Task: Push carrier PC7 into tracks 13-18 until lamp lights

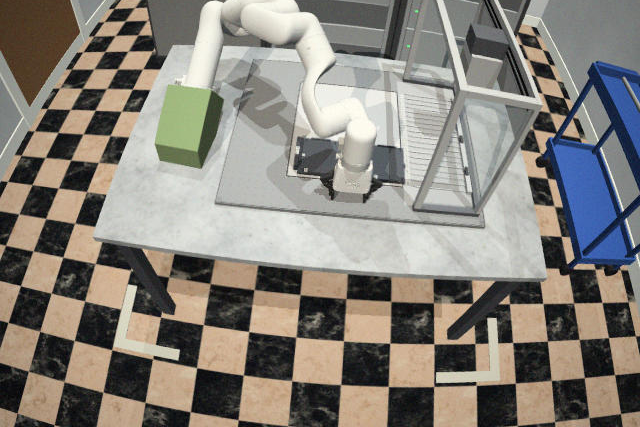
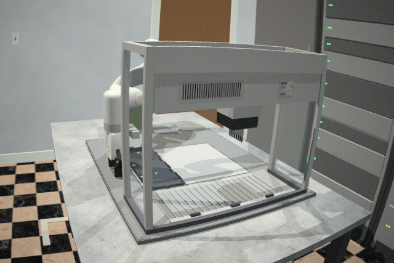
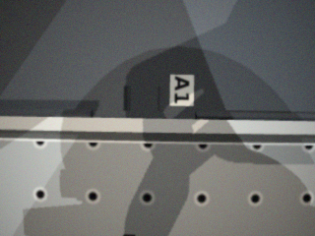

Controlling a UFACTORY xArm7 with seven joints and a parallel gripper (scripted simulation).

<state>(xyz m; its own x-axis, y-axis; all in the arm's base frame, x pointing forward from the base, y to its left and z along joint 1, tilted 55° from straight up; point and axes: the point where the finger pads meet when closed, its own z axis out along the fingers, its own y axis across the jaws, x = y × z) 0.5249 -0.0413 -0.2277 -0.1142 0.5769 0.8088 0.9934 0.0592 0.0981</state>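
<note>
Right now the carrier PC7 is 10 mm behind my hand and 130 mm to the left of it.
</note>
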